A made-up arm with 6 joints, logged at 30 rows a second.
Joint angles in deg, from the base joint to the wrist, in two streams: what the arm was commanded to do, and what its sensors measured. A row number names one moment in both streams.
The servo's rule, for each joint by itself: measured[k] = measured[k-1] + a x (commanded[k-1-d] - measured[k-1]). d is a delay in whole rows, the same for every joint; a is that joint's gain. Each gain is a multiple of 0.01, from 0.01 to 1. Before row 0 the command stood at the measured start. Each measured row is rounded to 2 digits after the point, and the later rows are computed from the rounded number. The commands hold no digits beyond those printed.
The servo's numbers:
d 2
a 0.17 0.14 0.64 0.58 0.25 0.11
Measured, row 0:
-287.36, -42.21, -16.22, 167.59, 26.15, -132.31
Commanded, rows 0 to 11:
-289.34, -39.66, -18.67, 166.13, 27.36, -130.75
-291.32, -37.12, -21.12, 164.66, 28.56, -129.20
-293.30, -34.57, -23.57, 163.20, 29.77, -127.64
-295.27, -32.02, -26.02, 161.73, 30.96, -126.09
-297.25, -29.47, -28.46, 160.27, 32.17, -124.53
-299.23, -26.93, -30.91, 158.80, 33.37, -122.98
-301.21, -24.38, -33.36, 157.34, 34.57, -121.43
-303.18, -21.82, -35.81, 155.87, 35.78, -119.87
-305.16, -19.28, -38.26, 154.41, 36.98, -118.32
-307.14, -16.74, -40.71, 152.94, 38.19, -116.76
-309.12, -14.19, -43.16, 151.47, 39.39, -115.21
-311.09, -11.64, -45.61, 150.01, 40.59, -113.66
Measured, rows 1 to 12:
-287.36, -42.21, -16.22, 167.59, 26.15, -132.31
-287.36, -42.21, -16.22, 167.59, 26.15, -132.31
-287.70, -41.85, -17.79, 166.74, 26.45, -132.14
-288.32, -41.19, -19.92, 165.53, 26.98, -131.82
-289.17, -40.26, -22.26, 164.18, 27.68, -131.36
-290.21, -39.11, -24.67, 162.76, 28.50, -130.78
-291.41, -37.76, -27.10, 161.32, 29.42, -130.09
-292.74, -36.24, -29.54, 159.86, 30.41, -129.31
-294.18, -34.58, -31.98, 158.40, 31.45, -128.44
-295.71, -32.79, -34.43, 156.93, 32.53, -127.50
-297.32, -30.90, -36.88, 155.47, 33.64, -126.49
-298.99, -28.92, -39.33, 154.00, 34.78, -125.42

